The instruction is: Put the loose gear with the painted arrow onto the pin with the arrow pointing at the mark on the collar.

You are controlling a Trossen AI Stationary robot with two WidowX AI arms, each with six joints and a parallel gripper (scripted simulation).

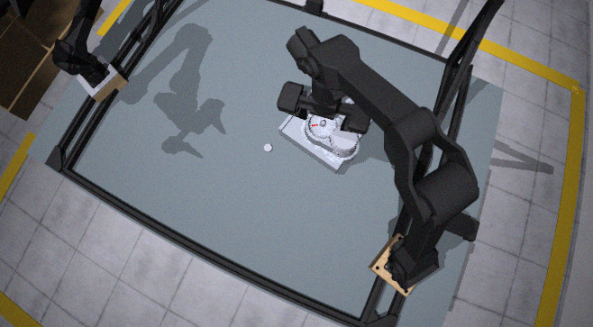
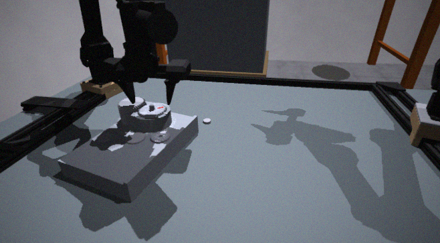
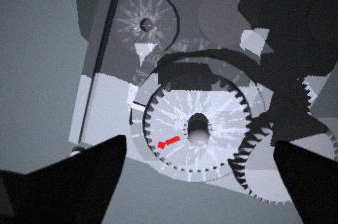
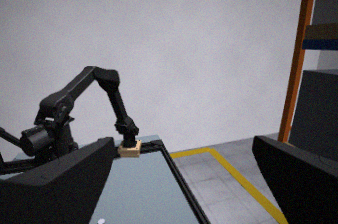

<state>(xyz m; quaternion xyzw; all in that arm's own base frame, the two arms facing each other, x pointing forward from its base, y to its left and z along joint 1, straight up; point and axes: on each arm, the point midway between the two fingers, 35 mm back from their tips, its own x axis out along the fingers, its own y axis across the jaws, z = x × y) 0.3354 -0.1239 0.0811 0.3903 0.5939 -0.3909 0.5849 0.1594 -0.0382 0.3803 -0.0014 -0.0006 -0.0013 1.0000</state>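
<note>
The gear lies 60 mm below my left hand. Also, from my left hand: pin (80 mm below); round collar (70 mm below).
</note>
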